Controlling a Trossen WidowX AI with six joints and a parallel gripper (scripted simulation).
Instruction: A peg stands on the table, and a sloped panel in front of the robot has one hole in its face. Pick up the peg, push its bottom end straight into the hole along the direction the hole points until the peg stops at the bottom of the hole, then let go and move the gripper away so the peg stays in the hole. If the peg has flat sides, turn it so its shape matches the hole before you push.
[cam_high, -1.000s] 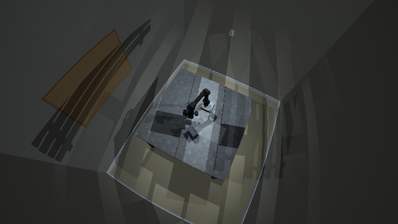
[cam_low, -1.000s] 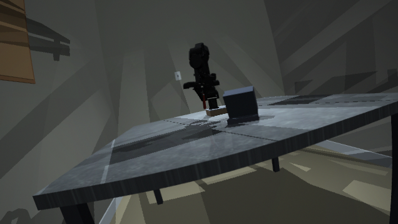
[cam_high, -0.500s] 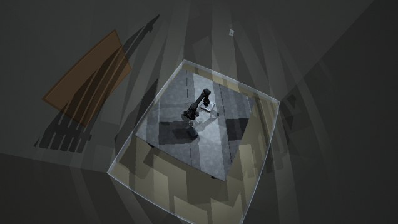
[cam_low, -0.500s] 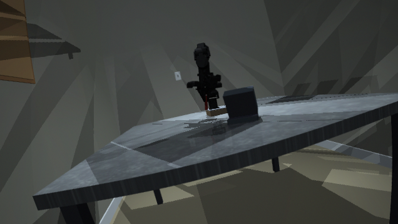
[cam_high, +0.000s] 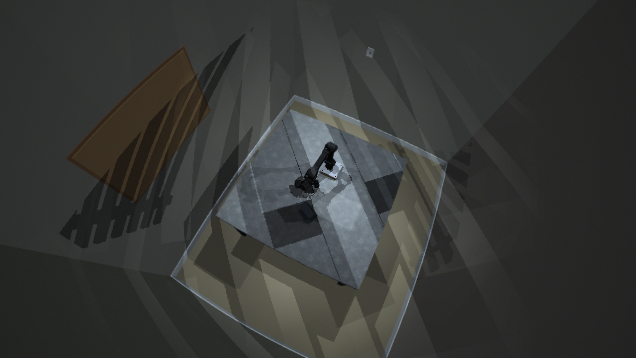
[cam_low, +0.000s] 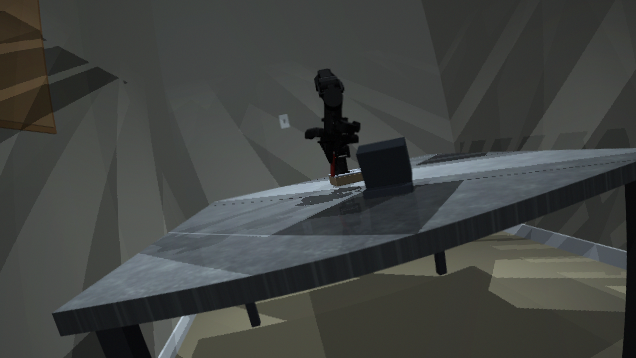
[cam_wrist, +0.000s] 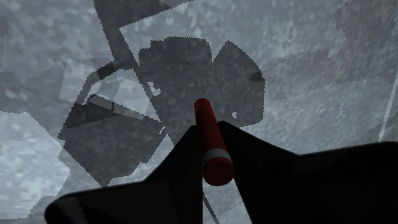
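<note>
The sloped panel block is 14 cm ahead of my gripper tip, 13 cm to the left of it and 2 cm below it. From my gripper tip the other things lie so: peg (2 cm above).
</note>
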